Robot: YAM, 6 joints.
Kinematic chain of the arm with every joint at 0, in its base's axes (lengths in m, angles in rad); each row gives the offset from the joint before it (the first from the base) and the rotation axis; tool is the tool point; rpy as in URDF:
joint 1: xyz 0 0 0.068 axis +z
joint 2: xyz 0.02 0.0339 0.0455 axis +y
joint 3: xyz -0.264 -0.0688 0 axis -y
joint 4: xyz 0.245 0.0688 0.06 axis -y
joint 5: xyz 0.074 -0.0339 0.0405 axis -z
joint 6: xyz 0.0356 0 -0.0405 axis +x
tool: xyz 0 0 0 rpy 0 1.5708 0
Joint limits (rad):
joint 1: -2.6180..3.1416
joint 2: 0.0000..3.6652
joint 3: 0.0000..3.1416
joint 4: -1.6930..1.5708
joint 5: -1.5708..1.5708
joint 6: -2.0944..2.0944
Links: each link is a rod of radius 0.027 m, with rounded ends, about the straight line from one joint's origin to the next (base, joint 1, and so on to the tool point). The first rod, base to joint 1, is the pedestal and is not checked.
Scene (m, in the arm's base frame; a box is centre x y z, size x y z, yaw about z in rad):
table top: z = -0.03
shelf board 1: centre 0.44 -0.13 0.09 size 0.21 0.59 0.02 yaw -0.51
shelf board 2: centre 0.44 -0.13 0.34 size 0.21 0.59 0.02 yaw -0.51
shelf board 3: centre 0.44 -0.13 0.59 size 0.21 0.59 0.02 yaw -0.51
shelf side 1: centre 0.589 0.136 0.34 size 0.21 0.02 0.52 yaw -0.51
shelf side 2: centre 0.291 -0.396 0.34 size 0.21 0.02 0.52 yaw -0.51
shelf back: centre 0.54 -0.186 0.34 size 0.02 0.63 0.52 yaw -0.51
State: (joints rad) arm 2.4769 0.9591 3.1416 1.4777 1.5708 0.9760
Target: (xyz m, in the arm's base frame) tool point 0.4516 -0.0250 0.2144
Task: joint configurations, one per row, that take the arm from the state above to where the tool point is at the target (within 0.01 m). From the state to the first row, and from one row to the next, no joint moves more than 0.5 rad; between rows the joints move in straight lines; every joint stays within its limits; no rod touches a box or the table.
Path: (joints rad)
1: 2.2685 1.4174 3.1416 1.4963 1.2616 0.8201
2: 2.0602 1.8756 3.1416 1.5149 0.9523 0.6642
3: 1.8518 2.3339 3.1416 1.5336 0.6431 0.5083
4: 1.6435 2.7922 3.1416 1.5522 0.3339 0.3524
5: 1.4351 3.2504 3.1416 1.5708 0.0246 0.1965
6: 1.2528 2.9996 2.7245 1.5708 0.2823 0.3264
7: 1.0704 2.7488 2.3074 1.5708 0.5400 0.4564
8: 0.8880 2.4980 1.8903 1.5708 0.7977 0.5863
9: 0.7057 2.2472 1.4731 1.5708 1.0554 0.7162
10: 0.5233 1.9963 1.0560 1.5708 1.3131 0.8461
11: 0.3410 1.7455 0.6389 1.5708 1.5708 0.9760
12: 0.1822 1.9934 1.0094 1.5081 1.5708 0.9760
13: 0.0235 2.2412 1.3800 1.4454 1.5708 0.9760

